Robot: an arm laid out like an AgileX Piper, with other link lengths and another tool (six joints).
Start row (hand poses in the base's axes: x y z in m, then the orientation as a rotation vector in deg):
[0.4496 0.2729 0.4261 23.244 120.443 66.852]
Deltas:
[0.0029 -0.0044 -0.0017 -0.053 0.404 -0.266]
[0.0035 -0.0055 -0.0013 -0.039 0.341 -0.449]
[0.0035 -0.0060 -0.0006 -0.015 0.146 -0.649]
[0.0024 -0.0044 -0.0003 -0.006 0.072 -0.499]
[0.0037 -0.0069 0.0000 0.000 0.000 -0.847]
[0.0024 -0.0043 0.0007 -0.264 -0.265 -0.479]
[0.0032 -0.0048 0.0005 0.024 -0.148 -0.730]
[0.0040 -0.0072 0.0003 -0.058 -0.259 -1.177]
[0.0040 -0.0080 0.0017 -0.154 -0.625 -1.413]
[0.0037 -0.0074 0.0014 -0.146 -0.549 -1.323]
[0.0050 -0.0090 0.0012 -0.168 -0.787 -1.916]
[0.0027 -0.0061 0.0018 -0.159 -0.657 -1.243]
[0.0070 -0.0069 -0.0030 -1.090 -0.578 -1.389]
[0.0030 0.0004 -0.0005 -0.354 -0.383 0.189]
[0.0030 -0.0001 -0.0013 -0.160 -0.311 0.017]
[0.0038 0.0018 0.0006 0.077 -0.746 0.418]
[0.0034 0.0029 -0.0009 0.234 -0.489 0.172]
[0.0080 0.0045 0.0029 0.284 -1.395 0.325]
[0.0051 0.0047 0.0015 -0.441 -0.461 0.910]
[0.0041 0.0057 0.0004 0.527 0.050 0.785]
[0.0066 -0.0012 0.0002 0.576 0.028 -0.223]
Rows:
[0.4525 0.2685 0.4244 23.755 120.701 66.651]
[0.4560 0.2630 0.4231 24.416 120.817 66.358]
[0.4595 0.2570 0.4225 25.159 120.662 65.973]
[0.4619 0.2526 0.4222 25.705 120.504 65.682]
[0.4656 0.2457 0.4222 26.553 120.122 65.198]
[0.4680 0.2414 0.4229 26.732 119.803 64.638]
[0.4712 0.2366 0.4234 27.372 119.333 64.247]
[0.4752 0.2294 0.4237 28.338 118.598 63.510]
[0.4792 0.2214 0.4254 29.241 117.476 62.544]
[0.4829 0.2140 0.4268 30.098 116.452 61.636]
[0.4879 0.2050 0.4280 31.347 114.947 60.367]
[0.4906 0.1989 0.4298 32.027 113.859 59.503]
[0.4976 0.1920 0.4268 32.382 113.150 57.572]
[0.5006 0.1924 0.4263 31.779 113.042 57.358]
[0.5036 0.1923 0.4250 31.488 112.840 57.232]
[0.5074 0.1941 0.4256 30.694 112.340 57.638]
[0.5108 0.1970 0.4247 30.371 111.890 58.028]
[0.5188 0.2015 0.4276 29.391 110.687 58.634]
[0.5239 0.2062 0.4291 28.029 110.860 58.798]
[0.5280 0.2119 0.4295 27.630 111.011 59.829]
[0.5346 0.2107 0.4297 28.174 110.688 60.270]

